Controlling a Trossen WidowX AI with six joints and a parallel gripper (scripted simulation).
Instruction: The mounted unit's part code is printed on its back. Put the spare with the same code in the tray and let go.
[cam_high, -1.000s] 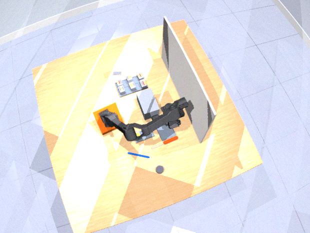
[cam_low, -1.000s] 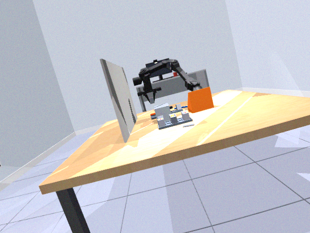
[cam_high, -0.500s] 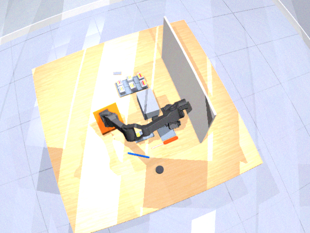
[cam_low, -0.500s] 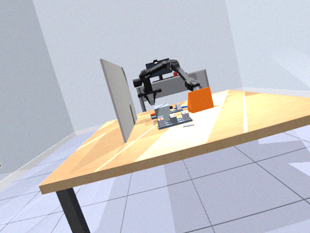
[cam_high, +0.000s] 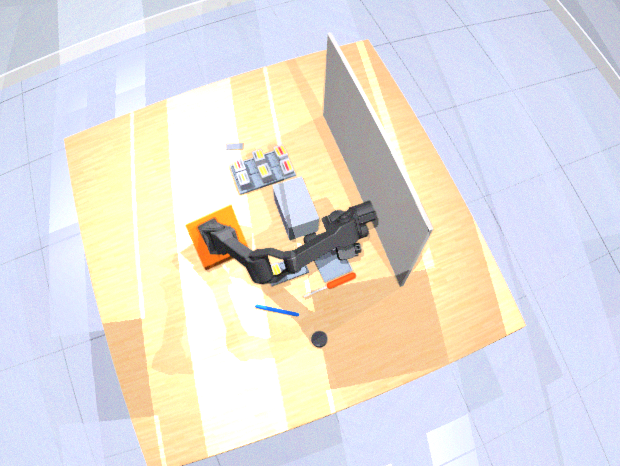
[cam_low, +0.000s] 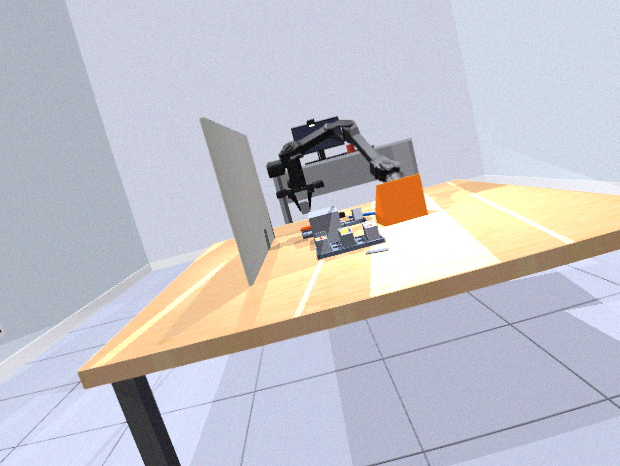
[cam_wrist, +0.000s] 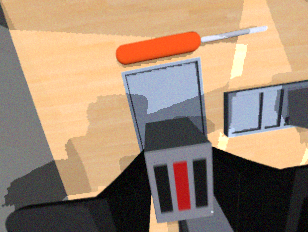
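Right now the flat grey tray is 1 cm behind my gripper tip and 9 cm below it. The rest, counted from my gripper tip: tall grey panel: 20 cm ahead, 16 cm to the left, 13 cm above; then mounted unit: 3 cm behind, 20 cm to the left, 5 cm below; then blue pen: 24 cm behind, 7 cm to the right, 9 cm below.
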